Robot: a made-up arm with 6 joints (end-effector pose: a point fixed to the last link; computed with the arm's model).
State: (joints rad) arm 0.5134 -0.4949 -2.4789 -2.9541 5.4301 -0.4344
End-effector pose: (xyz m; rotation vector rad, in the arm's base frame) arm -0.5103 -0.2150 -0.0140 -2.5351 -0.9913 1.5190
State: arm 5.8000 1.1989 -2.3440 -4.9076 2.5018 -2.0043
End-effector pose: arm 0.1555 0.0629 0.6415 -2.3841 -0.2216 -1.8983
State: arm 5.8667 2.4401 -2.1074 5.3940 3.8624 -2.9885
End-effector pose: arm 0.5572 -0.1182 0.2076 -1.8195 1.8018 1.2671
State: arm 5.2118 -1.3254 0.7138 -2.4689 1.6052 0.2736
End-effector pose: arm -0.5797 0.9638 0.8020 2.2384 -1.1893 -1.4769
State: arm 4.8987 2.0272 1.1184 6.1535 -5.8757 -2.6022
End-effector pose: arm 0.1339 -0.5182 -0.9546 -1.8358 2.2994 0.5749
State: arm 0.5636 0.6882 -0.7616 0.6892 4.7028 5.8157
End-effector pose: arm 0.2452 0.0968 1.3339 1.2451 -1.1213 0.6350
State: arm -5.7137 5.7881 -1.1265 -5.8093 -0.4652 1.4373
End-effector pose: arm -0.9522 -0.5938 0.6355 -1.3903 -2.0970 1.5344
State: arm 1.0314 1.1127 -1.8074 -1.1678 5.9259 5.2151
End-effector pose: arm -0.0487 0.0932 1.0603 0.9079 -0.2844 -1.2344
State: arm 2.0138 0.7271 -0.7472 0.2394 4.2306 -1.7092
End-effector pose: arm -0.1412 0.2683 1.2588 1.9173 0.8310 0.3373
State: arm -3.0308 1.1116 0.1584 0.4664 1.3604 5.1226
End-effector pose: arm -1.2914 -0.2511 0.5355 2.2517 1.7003 -0.9847
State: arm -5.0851 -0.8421 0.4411 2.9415 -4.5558 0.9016
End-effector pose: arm -0.3872 -0.7940 1.1451 2.2209 0.1729 -0.7881
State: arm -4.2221 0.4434 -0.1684 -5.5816 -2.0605 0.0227
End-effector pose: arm -0.1330 0.3332 1.3673 2.2272 -0.3221 1.6285
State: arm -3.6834 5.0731 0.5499 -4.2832 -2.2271 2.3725
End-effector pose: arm 0.8419 -0.4350 0.8838 -1.6329 1.1671 1.0811
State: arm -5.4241 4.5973 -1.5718 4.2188 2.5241 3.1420
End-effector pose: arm -0.3376 -0.4388 -0.4794 0.1596 0.5486 -0.1803
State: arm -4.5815 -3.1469 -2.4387 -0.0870 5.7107 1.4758
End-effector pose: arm -0.1094 0.4495 0.1564 -0.1015 0.1838 3.1003
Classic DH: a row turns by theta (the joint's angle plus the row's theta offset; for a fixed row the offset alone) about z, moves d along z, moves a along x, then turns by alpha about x. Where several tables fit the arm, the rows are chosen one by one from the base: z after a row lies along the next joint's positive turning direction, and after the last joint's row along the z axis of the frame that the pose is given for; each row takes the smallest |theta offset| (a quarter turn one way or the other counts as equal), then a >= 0, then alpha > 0; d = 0 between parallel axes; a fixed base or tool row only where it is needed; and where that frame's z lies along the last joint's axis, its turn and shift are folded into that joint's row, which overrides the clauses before.
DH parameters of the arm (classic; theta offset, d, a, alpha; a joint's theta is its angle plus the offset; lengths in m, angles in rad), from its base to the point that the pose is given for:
joint 1: 0 0.152 0 -1.5708
joint 2: -1.5708 0 0.662 0
joint 3: 1.5708 0.043 0 1.5708
joint 4: 0 0.682 0 -1.5708
joint 5: 0 0 0 1.5708
joint 6: 0 0.145 0 0

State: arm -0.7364 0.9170 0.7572 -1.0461 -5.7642 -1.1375
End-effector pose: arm 0.9690 -0.9044 0.4354 1.2419 -2.0685 1.6720
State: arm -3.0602 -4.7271 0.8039 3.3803 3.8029 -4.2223
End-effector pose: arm -0.9918 -0.1452 -0.3021 1.3387 0.9001 1.4695
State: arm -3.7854 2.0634 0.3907 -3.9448 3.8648 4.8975
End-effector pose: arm -0.7007 0.5584 -0.6464 -0.4960 1.2323 -0.8657
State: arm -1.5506 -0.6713 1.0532 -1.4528 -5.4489 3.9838
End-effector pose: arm -0.0659 0.1083 1.3889 0.0374 -0.9625 0.7474
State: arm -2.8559 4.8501 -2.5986 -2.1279 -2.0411 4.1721
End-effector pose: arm 0.2539 -0.0846 -0.1981 1.9752 -0.9342 1.9962
